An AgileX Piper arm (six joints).
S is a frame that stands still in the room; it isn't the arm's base.
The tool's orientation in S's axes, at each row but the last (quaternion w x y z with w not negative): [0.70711 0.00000 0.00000 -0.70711]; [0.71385 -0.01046 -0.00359 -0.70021]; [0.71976 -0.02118 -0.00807 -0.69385]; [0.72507 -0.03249 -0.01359 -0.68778]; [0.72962 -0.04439 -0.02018 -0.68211]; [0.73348 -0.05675 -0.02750 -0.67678]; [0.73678 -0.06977 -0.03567 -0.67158]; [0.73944 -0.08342 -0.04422 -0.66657]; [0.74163 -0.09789 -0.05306 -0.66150]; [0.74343 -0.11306 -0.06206 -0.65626]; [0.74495 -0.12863 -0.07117 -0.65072]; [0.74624 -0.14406 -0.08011 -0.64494]
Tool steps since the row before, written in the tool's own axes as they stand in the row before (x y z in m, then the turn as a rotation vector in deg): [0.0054 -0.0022 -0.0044 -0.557 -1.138 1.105]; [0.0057 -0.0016 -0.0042 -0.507 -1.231 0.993]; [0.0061 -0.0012 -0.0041 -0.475 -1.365 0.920]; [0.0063 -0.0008 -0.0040 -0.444 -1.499 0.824]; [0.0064 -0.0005 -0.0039 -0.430 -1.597 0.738]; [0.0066 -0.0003 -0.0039 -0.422 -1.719 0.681]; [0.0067 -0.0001 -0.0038 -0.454 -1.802 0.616]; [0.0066 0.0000 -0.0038 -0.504 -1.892 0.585]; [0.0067 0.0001 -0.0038 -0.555 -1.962 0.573]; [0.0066 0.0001 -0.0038 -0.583 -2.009 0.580]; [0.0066 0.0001 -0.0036 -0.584 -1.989 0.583]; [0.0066 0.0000 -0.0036 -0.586 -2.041 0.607]
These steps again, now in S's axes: [-0.0022 -0.0054 -0.0044 -1.138 0.557 1.105]; [-0.0015 -0.0058 -0.0041 -1.231 0.503 0.995]; [-0.0010 -0.0063 -0.0038 -1.365 0.463 0.926]; [-0.0006 -0.0066 -0.0036 -1.500 0.419 0.836]; [-0.0002 -0.0068 -0.0033 -1.599 0.391 0.755]; [0.0001 -0.0070 -0.0031 -1.722 0.366 0.705]; [0.0004 -0.0072 -0.0028 -1.810 0.381 0.641]; [0.0005 -0.0072 -0.0026 -1.906 0.415 0.607]; [0.0007 -0.0073 -0.0023 -1.983 0.455 0.590]; [0.0007 -0.0073 -0.0021 -2.032 0.478 0.594]; [0.0008 -0.0073 -0.0016 -2.013 0.482 0.595]; [0.0008 -0.0073 -0.0014 -2.062 0.485 0.623]
